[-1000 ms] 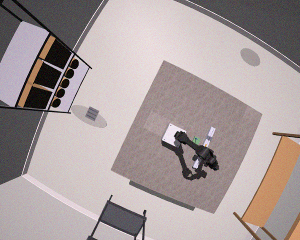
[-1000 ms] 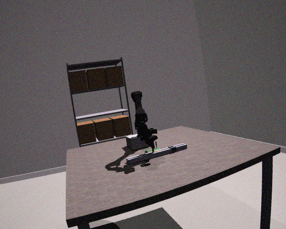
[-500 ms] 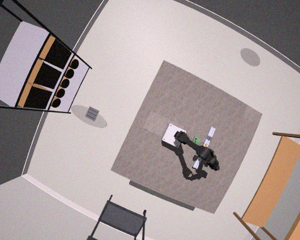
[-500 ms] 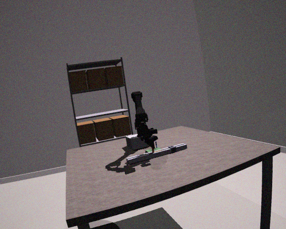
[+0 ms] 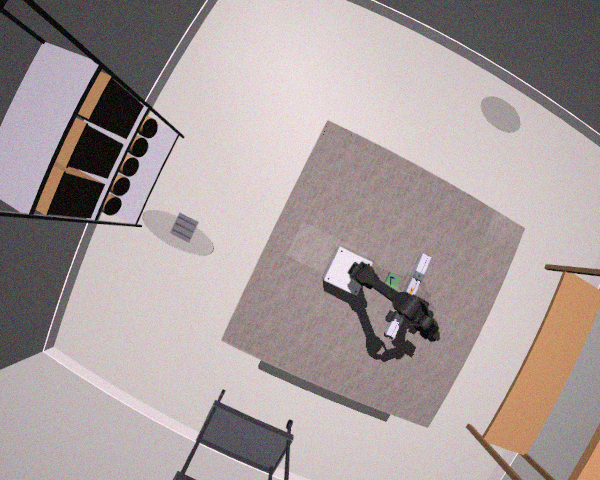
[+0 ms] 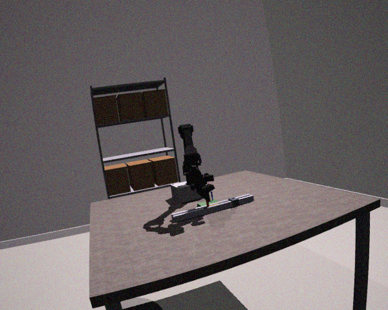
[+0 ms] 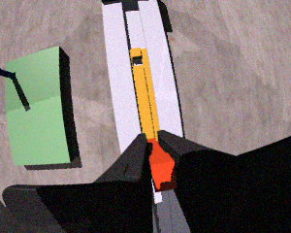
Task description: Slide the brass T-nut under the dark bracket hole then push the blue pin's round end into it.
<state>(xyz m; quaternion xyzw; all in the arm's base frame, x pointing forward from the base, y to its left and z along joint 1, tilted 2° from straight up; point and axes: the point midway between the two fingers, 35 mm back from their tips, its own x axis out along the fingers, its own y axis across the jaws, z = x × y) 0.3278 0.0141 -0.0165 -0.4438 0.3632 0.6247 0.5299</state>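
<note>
The blue pin lies 14 cm behind my gripper tip, 5 cm to the left of it and 3 cm below it. Round my gripper tip: green tray (12 cm behind, 4 cm to the left, 5 cm below).
</note>
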